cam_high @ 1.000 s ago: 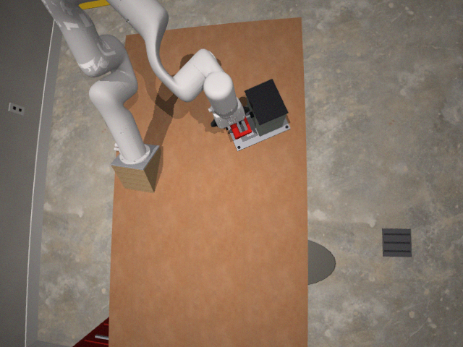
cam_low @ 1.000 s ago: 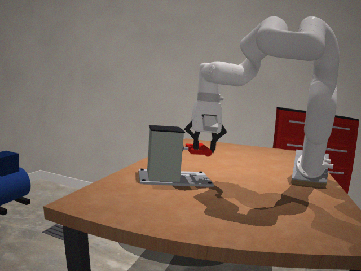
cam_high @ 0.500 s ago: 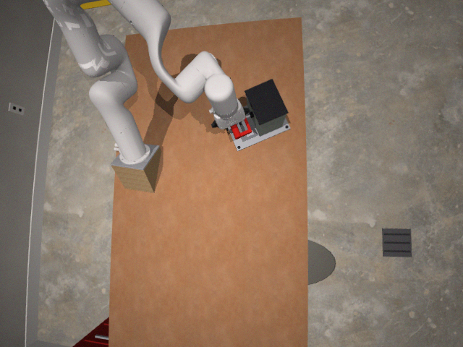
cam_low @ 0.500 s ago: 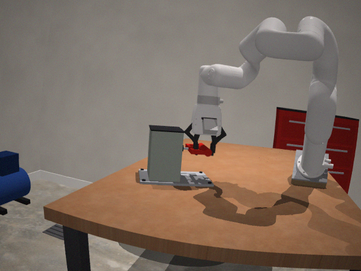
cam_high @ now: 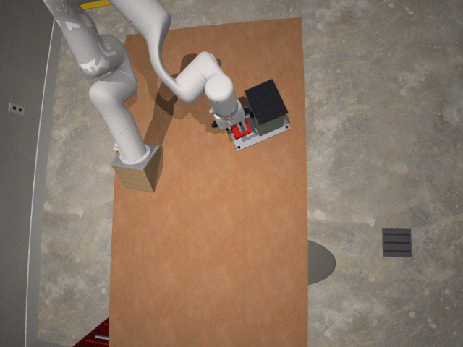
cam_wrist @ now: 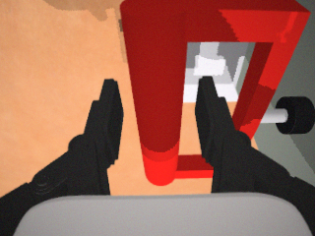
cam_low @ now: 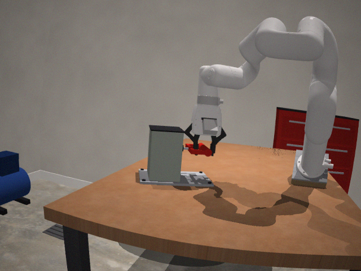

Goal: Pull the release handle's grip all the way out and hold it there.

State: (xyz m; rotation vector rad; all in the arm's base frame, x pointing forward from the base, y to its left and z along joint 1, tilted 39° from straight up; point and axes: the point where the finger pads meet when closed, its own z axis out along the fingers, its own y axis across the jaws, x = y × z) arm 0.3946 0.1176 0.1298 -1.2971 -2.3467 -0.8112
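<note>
My gripper is now 5 cm short of the release handle grip and 3 cm to the right of it. Round my hand: grey base plate (8 cm ahead, 5 cm to the left, 10 cm below).
</note>
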